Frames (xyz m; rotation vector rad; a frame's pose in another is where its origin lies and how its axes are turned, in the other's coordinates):
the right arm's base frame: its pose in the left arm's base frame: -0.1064 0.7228 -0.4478 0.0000 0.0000 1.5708
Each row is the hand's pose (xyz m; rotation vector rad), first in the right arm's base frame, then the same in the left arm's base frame.
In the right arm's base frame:
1: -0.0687 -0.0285 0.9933 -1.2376 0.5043 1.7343
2: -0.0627 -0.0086 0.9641 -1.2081 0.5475 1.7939
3: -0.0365 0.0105 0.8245 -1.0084 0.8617 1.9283
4: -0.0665 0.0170 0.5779 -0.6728 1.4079 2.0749
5: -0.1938 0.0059 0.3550 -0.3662 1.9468 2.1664
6: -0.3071 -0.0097 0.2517 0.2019 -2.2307 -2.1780
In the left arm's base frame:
1: -0.0779 0.6541 0.5455 1.4177 0.5968 -2.3304
2: -0.0978 0.6601 0.5163 1.3972 0.5257 -2.2970
3: -0.1169 0.6863 0.3767 1.4087 0.1105 -2.1992
4: -0.1234 0.6563 0.1301 1.4111 -0.4985 -1.8996
5: -0.1123 0.5290 -0.0928 1.3725 -0.9379 -1.4656
6: -0.0967 0.4157 -0.1961 1.3320 -1.1109 -1.1777

